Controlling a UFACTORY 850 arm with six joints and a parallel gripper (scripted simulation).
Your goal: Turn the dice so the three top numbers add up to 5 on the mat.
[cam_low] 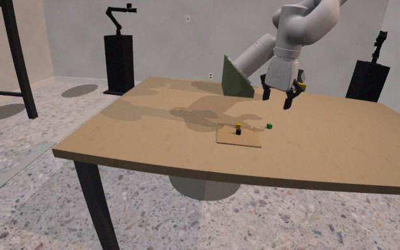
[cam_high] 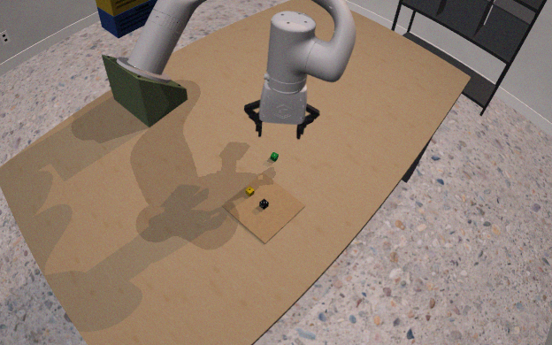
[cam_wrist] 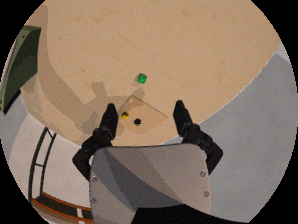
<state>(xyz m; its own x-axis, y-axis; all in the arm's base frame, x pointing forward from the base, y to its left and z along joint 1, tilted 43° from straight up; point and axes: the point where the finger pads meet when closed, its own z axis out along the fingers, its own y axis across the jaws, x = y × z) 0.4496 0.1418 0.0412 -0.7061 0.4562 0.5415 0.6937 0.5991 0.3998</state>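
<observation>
Right now my hand is 10 mm past the green die and 100 mm above it. The rest, counted from my hand: tan mat: 80 mm ahead, 120 mm to the right, 110 mm below; then black die: 80 mm ahead, 120 mm to the right, 100 mm below; then yellow die: 30 mm ahead, 120 mm to the right, 100 mm below.
</observation>
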